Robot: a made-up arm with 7 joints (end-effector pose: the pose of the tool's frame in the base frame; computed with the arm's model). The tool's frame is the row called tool.
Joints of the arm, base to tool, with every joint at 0 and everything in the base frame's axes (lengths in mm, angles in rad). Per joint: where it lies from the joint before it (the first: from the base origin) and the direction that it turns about. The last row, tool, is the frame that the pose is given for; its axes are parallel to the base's.
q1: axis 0 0 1 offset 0 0 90
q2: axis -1 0 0 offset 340 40 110
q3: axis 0 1 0 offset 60 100 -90
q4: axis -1 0 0 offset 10 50 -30
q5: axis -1 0 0 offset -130 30 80
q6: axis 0 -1 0 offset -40 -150 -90
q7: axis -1 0 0 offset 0 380 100
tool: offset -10 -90 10
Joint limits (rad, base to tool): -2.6..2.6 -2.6..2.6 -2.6..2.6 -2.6..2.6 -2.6..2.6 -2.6..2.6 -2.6..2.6
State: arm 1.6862 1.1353 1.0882 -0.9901 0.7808 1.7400 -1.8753
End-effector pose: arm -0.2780 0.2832 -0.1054 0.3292 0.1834 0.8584 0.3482
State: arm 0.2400 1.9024 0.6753 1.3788 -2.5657 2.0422 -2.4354
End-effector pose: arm 0.3465 0.1403 -0.2803 0.2996 -0.1220 0.8057 0.4963
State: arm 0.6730 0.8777 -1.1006 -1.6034 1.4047 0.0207 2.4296
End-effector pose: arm 0.0948 0.2292 -0.1958 -0.6629 -0.6698 -0.3105 0.1245
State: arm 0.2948 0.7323 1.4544 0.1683 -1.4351 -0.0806 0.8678
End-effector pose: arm 0.5288 0.3956 0.1585 -0.1820 0.5632 -0.2254 0.7739
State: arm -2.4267 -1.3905 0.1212 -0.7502 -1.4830 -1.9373 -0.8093
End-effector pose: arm -0.2994 -0.1307 0.3206 0.3056 -0.3688 0.6406 0.6002
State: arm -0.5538 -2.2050 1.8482 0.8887 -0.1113 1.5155 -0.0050
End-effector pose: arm 0.1128 -0.4115 0.2856 0.7297 -0.4841 0.1939 0.4422
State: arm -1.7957 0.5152 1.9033 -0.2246 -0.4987 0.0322 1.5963
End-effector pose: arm 0.1025 -0.7734 0.0477 0.3826 0.7962 -0.2646 0.3868
